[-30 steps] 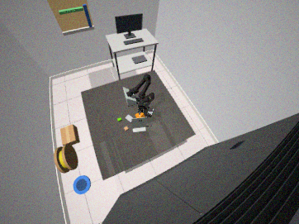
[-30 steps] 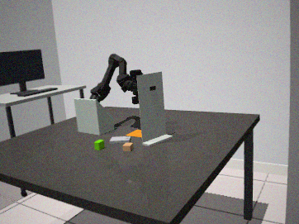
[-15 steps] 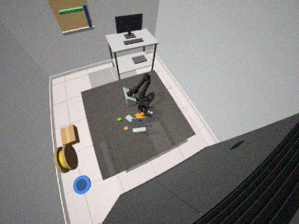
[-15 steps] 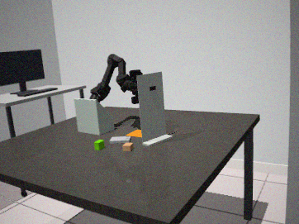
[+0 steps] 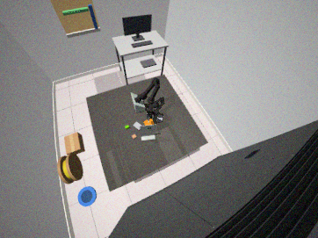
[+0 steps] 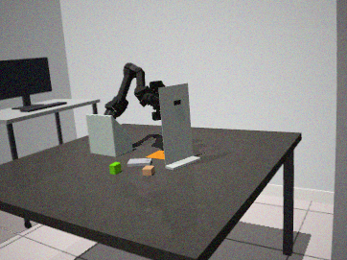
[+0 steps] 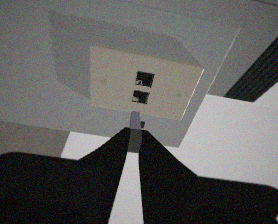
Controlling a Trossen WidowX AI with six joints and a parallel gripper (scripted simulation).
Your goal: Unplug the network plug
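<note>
Right now my gripper tip is 27 cm above the orange marked square, 7 cm past it and 5 cm to the right of it. From my gripper tip the other things lie so: upright panel: 11 cm below, 8 cm ahead, 3 cm to the right; grey network plug: 1 cm ahead.
</note>
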